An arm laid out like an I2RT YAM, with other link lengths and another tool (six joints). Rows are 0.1 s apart.
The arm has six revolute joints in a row. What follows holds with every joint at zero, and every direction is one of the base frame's. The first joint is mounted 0.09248 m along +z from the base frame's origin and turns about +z. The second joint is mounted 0.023 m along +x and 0.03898 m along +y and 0.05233 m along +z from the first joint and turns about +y. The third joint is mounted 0.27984 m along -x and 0.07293 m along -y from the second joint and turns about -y. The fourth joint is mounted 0.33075 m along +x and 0.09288 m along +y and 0.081 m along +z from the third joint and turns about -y. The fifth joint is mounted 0.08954 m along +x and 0.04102 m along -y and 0.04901 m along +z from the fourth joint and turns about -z. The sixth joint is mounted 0.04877 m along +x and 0.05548 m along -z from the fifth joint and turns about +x. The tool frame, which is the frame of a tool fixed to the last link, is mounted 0.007 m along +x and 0.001 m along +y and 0.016 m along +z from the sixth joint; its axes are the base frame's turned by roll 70.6, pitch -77.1 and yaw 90 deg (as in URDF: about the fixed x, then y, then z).
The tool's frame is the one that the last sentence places.
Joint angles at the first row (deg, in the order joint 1, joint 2, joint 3, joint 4, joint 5, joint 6):
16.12, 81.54, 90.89, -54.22, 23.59, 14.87
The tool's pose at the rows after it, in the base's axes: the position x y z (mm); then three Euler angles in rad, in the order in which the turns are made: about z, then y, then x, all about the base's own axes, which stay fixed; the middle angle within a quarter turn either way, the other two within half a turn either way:
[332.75, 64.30, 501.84, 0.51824, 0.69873, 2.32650]
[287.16, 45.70, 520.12, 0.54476, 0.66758, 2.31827]
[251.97, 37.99, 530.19, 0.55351, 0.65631, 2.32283]
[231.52, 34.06, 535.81, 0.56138, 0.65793, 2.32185]
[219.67, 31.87, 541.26, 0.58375, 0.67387, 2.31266]
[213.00, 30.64, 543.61, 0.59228, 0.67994, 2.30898]
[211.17, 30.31, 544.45, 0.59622, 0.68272, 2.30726]
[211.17, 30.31, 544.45, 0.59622, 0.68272, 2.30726]
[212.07, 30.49, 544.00, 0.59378, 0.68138, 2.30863]
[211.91, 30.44, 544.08, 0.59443, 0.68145, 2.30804]
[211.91, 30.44, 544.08, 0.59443, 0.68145, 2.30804]
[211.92, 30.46, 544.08, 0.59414, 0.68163, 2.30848]
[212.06, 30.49, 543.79, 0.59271, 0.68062, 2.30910]
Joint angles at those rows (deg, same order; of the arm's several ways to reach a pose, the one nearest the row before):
12.29, 73.19, 91.07, -61.56, 23.64, 17.67
10.66, 67.29, 91.11, -68.07, 23.60, 18.46
10.46, 63.00, 91.11, -72.75, 23.57, 19.33
10.44, 60.47, 91.11, -75.02, 23.57, 19.57
10.44, 58.78, 91.11, -75.33, 23.57, 19.59
10.44, 57.89, 91.11, -75.70, 23.57, 19.59
10.44, 57.63, 91.11, -75.72, 23.57, 19.60
10.44, 57.63, 91.11, -75.72, 23.57, 19.60
10.44, 57.76, 91.11, -75.72, 23.55, 19.59
10.44, 57.73, 91.11, -75.72, 23.57, 19.59
10.44, 57.73, 91.11, -75.72, 23.57, 19.59
10.44, 57.74, 91.11, -75.72, 23.55, 19.59
10.44, 57.76, 91.09, -75.77, 23.55, 19.59

